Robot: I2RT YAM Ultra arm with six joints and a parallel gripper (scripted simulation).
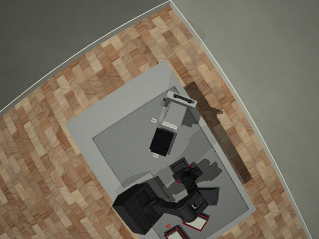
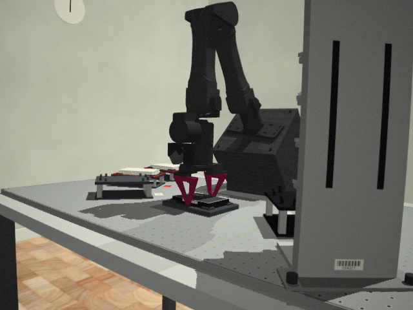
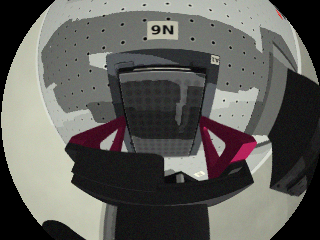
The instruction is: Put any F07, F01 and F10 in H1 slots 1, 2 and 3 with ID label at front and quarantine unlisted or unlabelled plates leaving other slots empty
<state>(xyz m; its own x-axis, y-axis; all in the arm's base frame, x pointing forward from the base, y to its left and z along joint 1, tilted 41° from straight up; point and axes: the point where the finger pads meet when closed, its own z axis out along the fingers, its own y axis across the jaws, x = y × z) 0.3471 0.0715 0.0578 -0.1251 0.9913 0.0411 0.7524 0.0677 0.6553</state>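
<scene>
My hand is right at the dark 96-well plate. The rest, counted from my hand: N6 deck label: 2 cm ahead, 10 cm to the right, 2 cm below; H1 deck label: 5 cm behind, 41 cm to the left, 2 cm below; grey hotel back wall: 11 cm ahead, 44 cm to the left, 18 cm above.
</scene>
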